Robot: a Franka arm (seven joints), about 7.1 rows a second.
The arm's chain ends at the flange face. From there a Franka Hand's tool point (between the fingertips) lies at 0.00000 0.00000 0.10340 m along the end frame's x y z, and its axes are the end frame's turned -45 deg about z.
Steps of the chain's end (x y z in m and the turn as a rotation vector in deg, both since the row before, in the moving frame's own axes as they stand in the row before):
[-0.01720, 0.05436, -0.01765, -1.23, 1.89, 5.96]
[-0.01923, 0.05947, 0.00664, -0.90, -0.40, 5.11]
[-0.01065, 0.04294, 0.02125, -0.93, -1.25, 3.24]
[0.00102, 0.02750, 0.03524, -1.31, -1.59, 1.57]
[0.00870, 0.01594, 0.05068, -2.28, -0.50, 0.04]
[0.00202, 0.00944, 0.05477, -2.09, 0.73, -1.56]
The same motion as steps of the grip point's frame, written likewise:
[-0.04997, 0.03029, -0.01773, -2.21, 0.47, 5.96]
[-0.05733, 0.02902, 0.00662, -0.35, -0.92, 5.11]
[-0.04066, 0.02235, 0.02121, 0.23, -1.54, 3.24]
[-0.02242, 0.01976, 0.03517, 0.20, -2.05, 1.57]
[-0.00867, 0.01969, 0.05059, -1.26, -1.97, 0.04]
[-0.00693, 0.01172, 0.05469, -1.99, -0.96, -1.56]

